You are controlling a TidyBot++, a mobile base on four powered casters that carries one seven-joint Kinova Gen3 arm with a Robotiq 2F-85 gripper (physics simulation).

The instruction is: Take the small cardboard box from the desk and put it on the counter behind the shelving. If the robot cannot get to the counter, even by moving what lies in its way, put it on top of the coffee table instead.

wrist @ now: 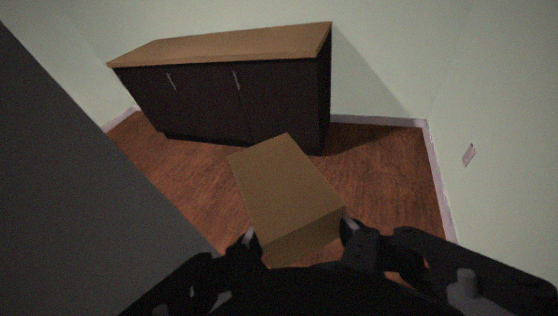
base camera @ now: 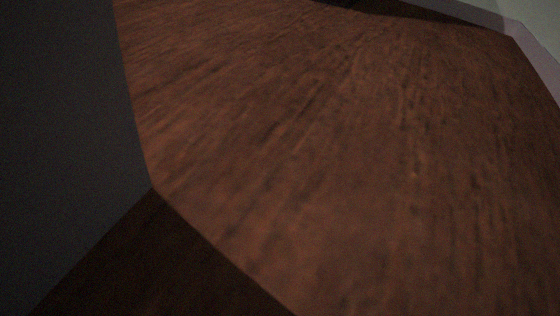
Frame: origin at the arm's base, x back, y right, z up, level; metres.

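Seen in the pictures: gripper, fingertip midpoint: [wrist: 299, 232].
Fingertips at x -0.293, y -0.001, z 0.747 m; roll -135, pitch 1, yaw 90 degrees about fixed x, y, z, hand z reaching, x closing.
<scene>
A point is followed by its place in that frame.
The small cardboard box [wrist: 287, 190] @(x -0.309, y -0.004, z 0.781 m) is held between the fingertips of my gripper [wrist: 299, 232] @(x -0.293, y -0.001, z 0.747 m) in the wrist view. My gripper is shut on it, and the box is up off the floor. The counter [wrist: 230, 45] @(x -1.834, y -0.286, z 0.513 m), with a light wood top and dark cabinet doors, stands against the far wall beyond the box, with floor between. Its top holds no objects where it shows. In the base camera view a dark strip at the top edge may be the counter's base. The coffee table and the desk cannot be made out.
A large dark grey panel [wrist: 75, 200] @(x -0.338, y -0.197, z 0.776 m) [base camera: 65, 110] @(x -0.318, y -0.205, z -0.216 m) stands close on the left in both views. The wood floor [wrist: 385, 175] @(x -1.169, y 0.697, z -0.397 m) [base camera: 340, 165] @(x -0.475, y 0.108, z -0.397 m) runs to the walls. A wall with a socket plate [wrist: 469, 155] @(x -0.907, y 0.939, z 0.017 m) is on the right.
</scene>
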